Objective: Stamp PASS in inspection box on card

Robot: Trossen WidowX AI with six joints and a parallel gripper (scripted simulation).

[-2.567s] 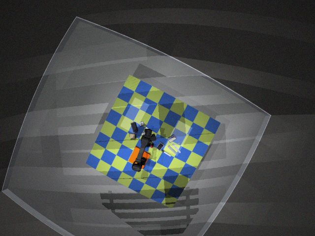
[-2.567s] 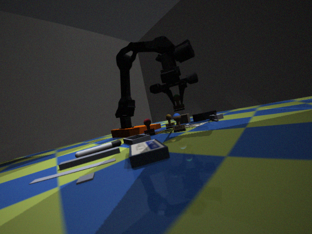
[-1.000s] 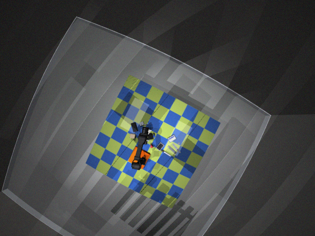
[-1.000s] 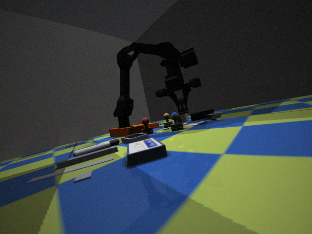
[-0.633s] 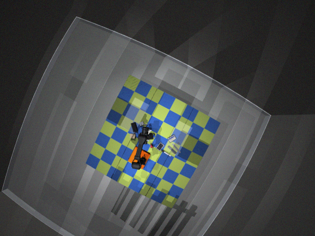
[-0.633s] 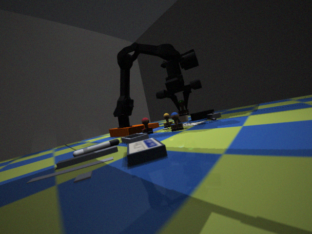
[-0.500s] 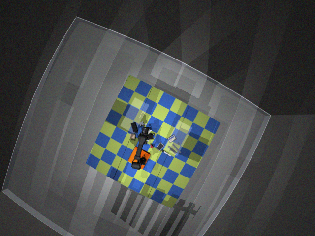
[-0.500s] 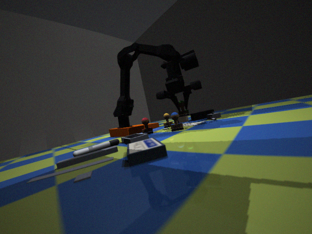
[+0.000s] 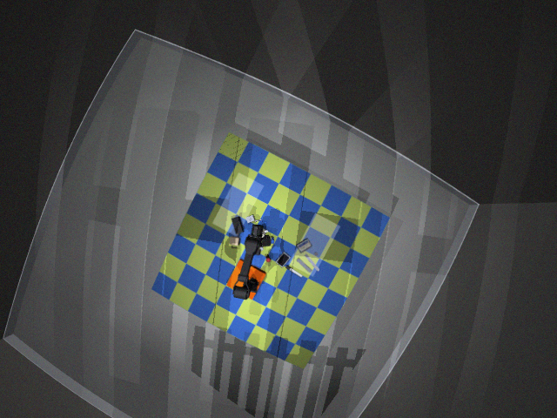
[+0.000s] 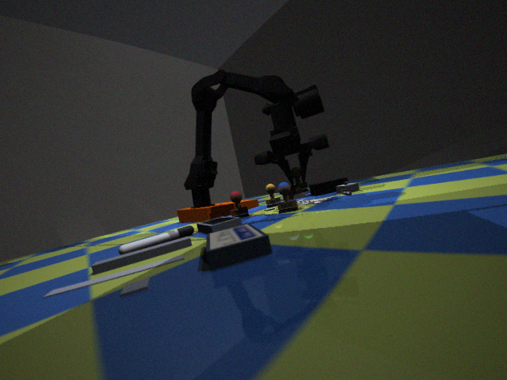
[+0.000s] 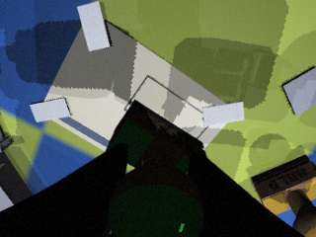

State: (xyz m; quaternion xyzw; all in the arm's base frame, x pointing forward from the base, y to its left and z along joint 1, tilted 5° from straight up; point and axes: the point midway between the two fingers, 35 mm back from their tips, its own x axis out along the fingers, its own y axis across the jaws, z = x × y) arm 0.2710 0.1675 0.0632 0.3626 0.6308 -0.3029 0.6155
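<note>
Now: gripper tip 1 cm short of the white card, 1 cm to the right of it and 5 cm above it. The rest, counted from my gripper tip: blue-knobbed stamp: 4 cm ahead, 9 cm to the right, 3 cm below; then green-knobbed stamp: right at my gripper tip; then yellow-knobbed stamp: 9 cm behind, 2 cm to the right, 3 cm below.
</note>
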